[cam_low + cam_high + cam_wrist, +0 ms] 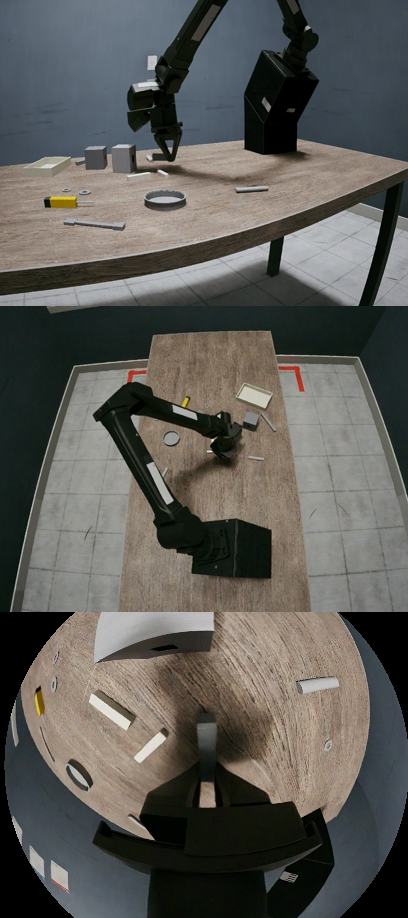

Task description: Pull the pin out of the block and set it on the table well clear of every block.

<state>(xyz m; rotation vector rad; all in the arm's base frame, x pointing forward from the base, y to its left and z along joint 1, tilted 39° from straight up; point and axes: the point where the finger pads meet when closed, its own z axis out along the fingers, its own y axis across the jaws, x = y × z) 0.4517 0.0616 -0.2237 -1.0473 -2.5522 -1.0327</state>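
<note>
The light grey block is 110 mm ahead of my hand and 70 mm to the right of it. Round my hand: grey ring dish (230 mm to the left, 150 mm ahead, 30 mm below); darker grey block (170 mm ahead, 160 mm to the right); grey pin (20 mm to the right, 20 mm ahead).
</note>
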